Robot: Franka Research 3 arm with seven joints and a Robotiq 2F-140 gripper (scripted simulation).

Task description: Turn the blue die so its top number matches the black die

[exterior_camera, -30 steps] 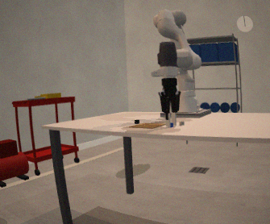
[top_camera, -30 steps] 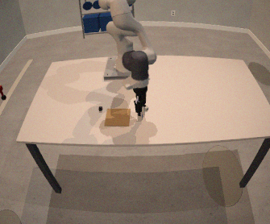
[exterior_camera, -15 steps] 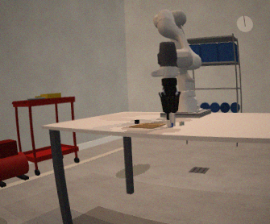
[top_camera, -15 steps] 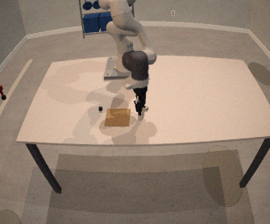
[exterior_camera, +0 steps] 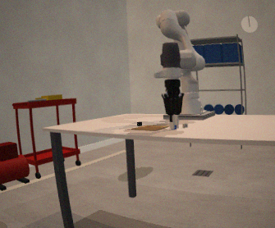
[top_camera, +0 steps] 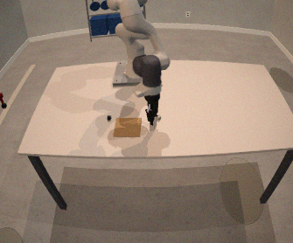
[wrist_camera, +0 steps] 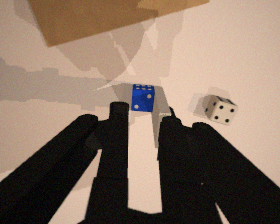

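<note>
My hand is 14 cm to the left of the tan mat and 3 cm above it. The rest, counted from my hand: white die: 7 cm behind, 3 cm to the left, 3 cm below; blue die: 3 cm below; black die: 6 cm behind, 25 cm to the right, 3 cm below.
</note>
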